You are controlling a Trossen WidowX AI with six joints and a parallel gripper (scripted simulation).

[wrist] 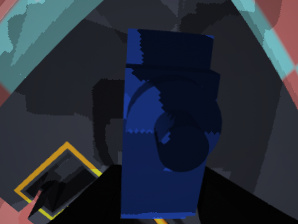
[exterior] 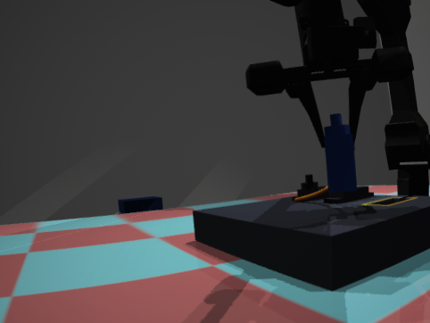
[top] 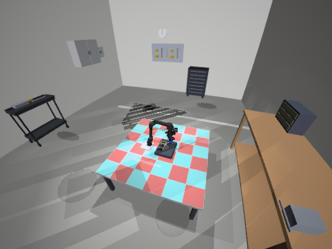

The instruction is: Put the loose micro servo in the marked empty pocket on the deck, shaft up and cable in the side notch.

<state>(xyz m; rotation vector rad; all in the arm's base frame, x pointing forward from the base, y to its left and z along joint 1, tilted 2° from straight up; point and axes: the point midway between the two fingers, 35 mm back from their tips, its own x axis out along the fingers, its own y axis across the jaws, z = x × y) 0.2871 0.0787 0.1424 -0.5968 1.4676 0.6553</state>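
My gripper tip is 10 cm above the dark robot deck, 7 cm to the left of it and 1 cm short of it.
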